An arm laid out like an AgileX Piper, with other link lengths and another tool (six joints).
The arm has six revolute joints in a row. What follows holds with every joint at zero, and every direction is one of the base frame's. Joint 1 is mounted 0.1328 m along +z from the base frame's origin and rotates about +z. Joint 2 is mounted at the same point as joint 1 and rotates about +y. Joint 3 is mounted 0.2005 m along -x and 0.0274 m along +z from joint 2 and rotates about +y. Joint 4 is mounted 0.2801 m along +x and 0.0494 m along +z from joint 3 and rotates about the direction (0.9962, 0, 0.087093). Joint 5 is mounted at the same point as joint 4 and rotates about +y. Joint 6 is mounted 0.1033 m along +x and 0.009 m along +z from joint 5 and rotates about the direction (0.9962, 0, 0.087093). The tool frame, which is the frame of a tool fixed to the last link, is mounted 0.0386 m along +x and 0.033 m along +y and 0.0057 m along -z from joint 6; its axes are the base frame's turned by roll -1.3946, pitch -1.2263 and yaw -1.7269 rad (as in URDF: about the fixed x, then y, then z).
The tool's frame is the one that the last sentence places.
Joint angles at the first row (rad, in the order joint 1, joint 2, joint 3, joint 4, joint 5, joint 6):
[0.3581, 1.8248, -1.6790, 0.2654, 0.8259, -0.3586]
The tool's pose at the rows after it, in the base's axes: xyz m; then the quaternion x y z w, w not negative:
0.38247 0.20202 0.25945 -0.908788 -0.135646 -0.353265 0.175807
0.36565 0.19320 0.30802 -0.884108 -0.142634 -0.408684 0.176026
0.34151 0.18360 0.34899 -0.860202 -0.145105 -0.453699 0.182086
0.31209 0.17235 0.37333 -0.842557 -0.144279 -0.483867 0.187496
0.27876 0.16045 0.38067 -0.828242 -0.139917 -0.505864 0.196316
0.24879 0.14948 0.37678 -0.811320 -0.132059 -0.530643 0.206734
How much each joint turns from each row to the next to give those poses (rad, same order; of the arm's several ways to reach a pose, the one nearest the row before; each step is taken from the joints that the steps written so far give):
[0.0000, -0.0953, 0.0000, -0.0163, -0.0278, -0.0138]
[0.0000, -0.1241, 0.0066, -0.0214, -0.0016, -0.0040]
[0.0000, -0.1318, 0.0295, -0.0046, 0.0001, -0.0023]
[0.0000, -0.1495, 0.0832, -0.0016, -0.0049, 0.0020]
[0.0001, -0.1814, 0.1518, 0.0097, -0.0259, 0.0016]
[-0.0001, -0.1885, 0.1807, 0.0143, -0.0562, 0.0000]

